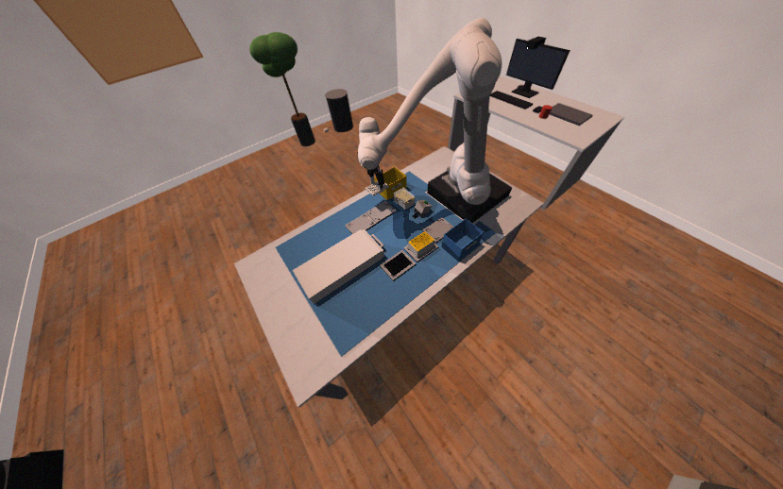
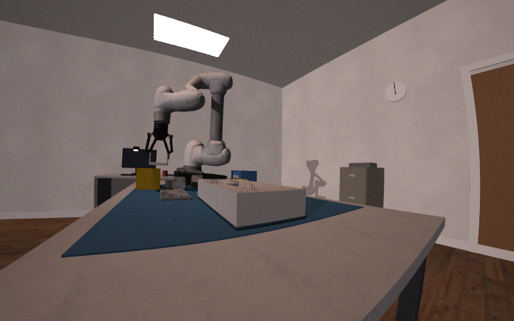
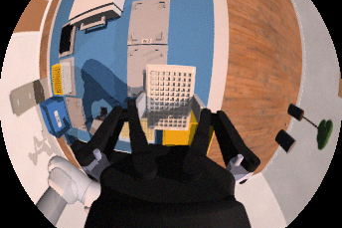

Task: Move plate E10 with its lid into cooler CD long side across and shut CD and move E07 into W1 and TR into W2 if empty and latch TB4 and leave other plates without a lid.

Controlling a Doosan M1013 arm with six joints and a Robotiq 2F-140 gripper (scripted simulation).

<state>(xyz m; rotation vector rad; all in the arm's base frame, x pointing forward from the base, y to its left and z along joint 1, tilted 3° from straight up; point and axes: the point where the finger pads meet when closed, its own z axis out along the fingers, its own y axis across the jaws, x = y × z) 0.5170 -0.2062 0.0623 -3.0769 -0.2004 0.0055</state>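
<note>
My gripper is now 450 mm to the right of the yellow-topped tip rack, 110 mm above it and 30 mm past it. Also, from my hand: label N2 (150 mm below, 120 mm ahead, 90 mm to the left); then white gridded plate (20 mm below); then yellow bin W1 (140 mm behind, 130 mm below, 70 mm to the right).
</note>
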